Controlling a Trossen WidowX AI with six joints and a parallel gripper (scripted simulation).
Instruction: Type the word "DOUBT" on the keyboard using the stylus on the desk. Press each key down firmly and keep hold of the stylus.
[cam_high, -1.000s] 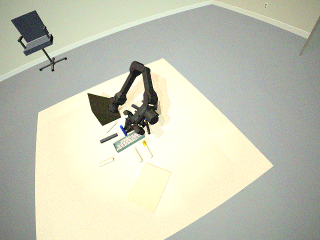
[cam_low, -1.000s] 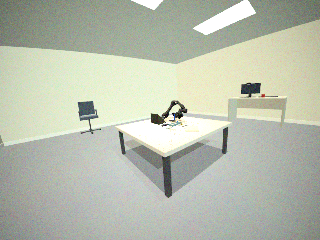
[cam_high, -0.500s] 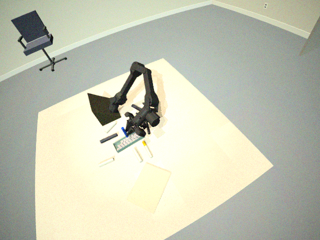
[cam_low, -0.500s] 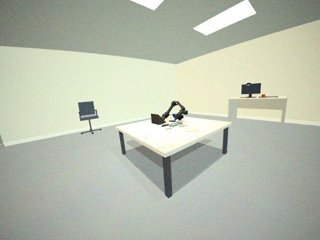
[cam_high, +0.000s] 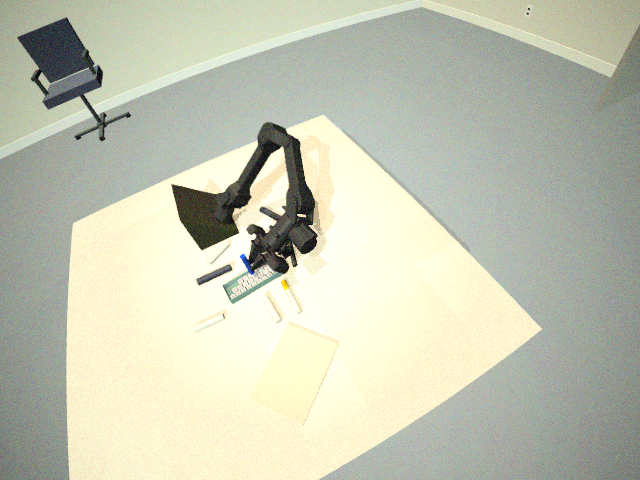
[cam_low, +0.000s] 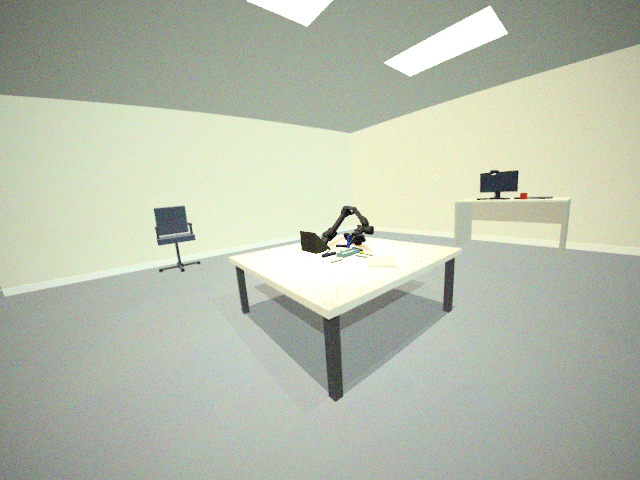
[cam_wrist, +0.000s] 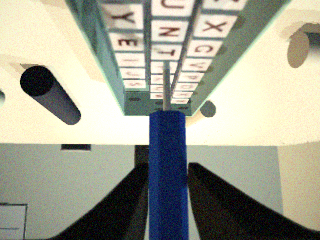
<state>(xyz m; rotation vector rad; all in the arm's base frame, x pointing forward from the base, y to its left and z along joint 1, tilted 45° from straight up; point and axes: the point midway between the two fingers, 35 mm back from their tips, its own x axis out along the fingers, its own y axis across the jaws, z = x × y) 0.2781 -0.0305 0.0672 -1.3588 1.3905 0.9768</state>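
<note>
The yellow-capped marker lies 11 cm ahead of my gripper tip, 6 cm to the left of it and 7 cm below it. Round my gripper tip: cream pad 32 cm ahead, 4 cm to the right, 7 cm below; then blue stylus 1 cm below; then grey stylus tip 5 cm below.
</note>
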